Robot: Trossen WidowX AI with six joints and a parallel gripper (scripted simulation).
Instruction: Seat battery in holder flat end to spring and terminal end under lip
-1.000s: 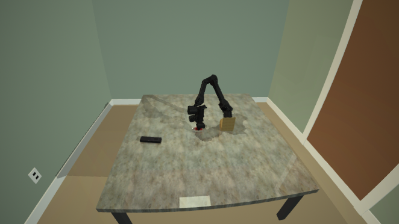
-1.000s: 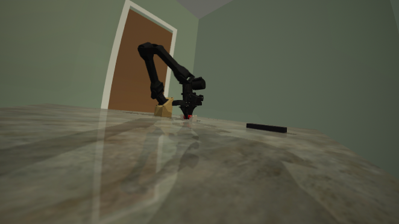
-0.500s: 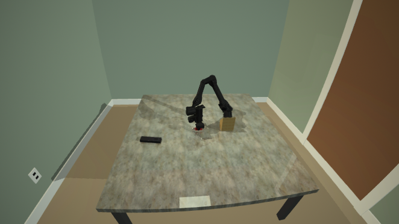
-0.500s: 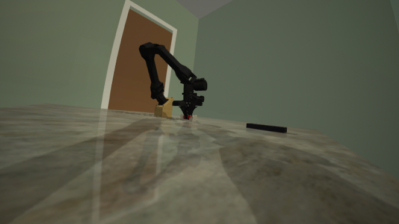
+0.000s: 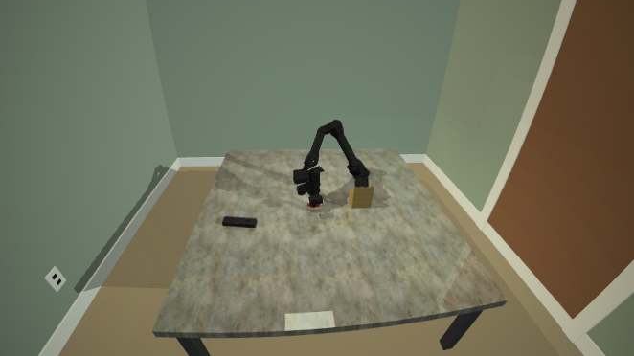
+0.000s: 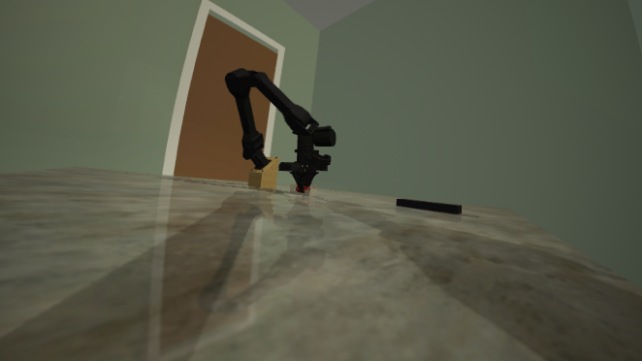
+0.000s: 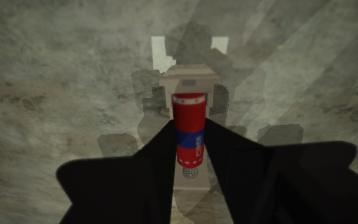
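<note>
The battery is 1 cm above my gripper tip. Round my gripper tip: black bar 37 cm ahead, 11 cm to the left, 1 cm above.
</note>
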